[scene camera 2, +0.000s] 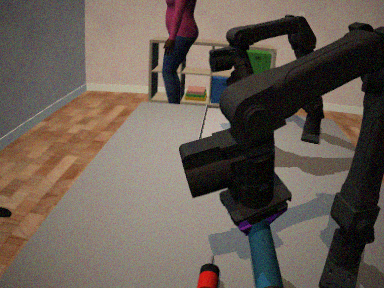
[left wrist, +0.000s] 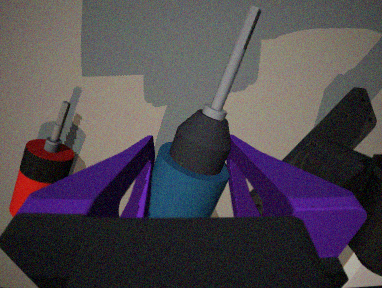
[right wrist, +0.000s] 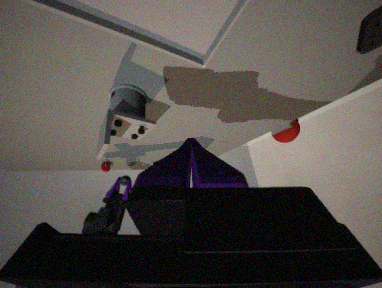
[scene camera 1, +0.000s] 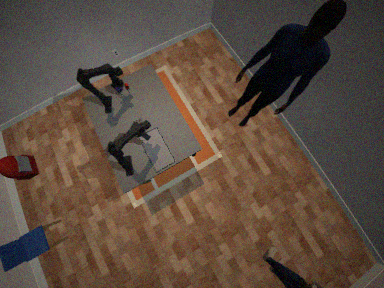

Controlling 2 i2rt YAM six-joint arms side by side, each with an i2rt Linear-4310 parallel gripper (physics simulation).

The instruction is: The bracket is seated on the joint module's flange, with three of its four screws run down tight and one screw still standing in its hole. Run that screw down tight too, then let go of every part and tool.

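Where they show: left gripper, between the fingertips: [scene camera 2: 256, 228] [left wrist: 190, 144] [right wrist: 124, 177] [scene camera 1: 120, 91]; right gripper, between the fingertips: [right wrist: 191, 143]; left arm's base, origin of its link: [scene camera 2: 342, 261] [left wrist: 310, 159] [scene camera 1: 108, 104]; right arm's base, origin of its link: [scene camera 2: 311, 133] [scene camera 1: 128, 165].
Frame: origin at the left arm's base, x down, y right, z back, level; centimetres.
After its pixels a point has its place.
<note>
My left gripper [left wrist: 190, 144] @[x -8.2, y -8.8, z -18.1 cm] [scene camera 2: 260, 223] @[x -8.2, y -8.8, z -18.1 cm] is shut on a teal driver [left wrist: 187, 187] @[x -10.9, y -10.2, z -18.0 cm] [scene camera 2: 266, 257] @[x -10.2, y -17.7, z -13.2 cm] below its dark nose; the grey bit points away from the gripper. My right gripper [right wrist: 191, 143] @[x -13.4, y 40.2, z -36.6 cm] is shut and empty, its fingertips together. In the right wrist view, the grey joint module [right wrist: 128, 102] @[x -3.4, y 30.1, z -37.8 cm] lies on the table with the pale bracket [right wrist: 127, 131] @[x -6.6, y 26.9, z -36.0 cm] at its flange end. Dark screw heads or holes show in the bracket; which screw stands proud is too small to tell. The driver and left gripper [right wrist: 123, 184] @[x -8.2, y -8.8, z -18.1 cm] show beyond the bracket, apart from it.
A red and black tool [left wrist: 21, 192] @[x -3.1, y -20.2, z -22.5 cm] [scene camera 2: 208, 278] @[x -3.4, y -20.3, z -21.4 cm] [scene camera 1: 126, 86] @[x -3.6, y -17.8, z -22.2 cm] stands on the table beside the held driver. A shallow tray [right wrist: 160, 49] @[x -1.6, y 39.2, z -38.9 cm] [scene camera 1: 166, 145] @[x -0.4, y 54.0, z -61.8 cm] lies near the module, by the right arm. The left forearm hides much of the right arm's wrist in scene camera 2.
</note>
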